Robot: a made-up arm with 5 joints.
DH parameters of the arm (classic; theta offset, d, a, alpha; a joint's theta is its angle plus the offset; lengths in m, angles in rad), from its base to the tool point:
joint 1: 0 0.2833 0 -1.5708
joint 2: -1.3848 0 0.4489 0
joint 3: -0.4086 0 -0.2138 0
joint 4: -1.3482 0 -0.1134 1.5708
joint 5: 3.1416 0.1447 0 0
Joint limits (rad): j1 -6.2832..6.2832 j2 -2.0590..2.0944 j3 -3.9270..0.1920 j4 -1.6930..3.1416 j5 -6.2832..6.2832
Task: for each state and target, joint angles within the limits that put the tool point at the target. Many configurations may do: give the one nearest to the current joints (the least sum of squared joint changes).
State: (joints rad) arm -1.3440 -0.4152 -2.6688 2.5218 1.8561
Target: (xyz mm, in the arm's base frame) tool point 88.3 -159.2 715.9
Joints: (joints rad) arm -1.0644 -0.1383 -2.1002 2.7606 1.8561
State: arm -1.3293 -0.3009 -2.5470 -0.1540 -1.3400
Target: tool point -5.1 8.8 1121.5
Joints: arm -1.0453 -0.2079 -2.5231 0.0332 -1.3400
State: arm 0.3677 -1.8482 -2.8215 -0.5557 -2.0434
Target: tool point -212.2 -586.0 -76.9
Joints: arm 1.2234 -1.9412 -3.0053 -0.7259 -2.0434
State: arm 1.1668 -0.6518 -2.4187 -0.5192 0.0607
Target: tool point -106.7 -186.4 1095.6
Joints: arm 1.0509 -0.4668 -2.5229 0.0907 0.0607
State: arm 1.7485 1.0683 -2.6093 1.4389 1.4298
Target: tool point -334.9 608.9 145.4
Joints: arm 2.0736 1.2131 -2.3941 1.6163 1.4298
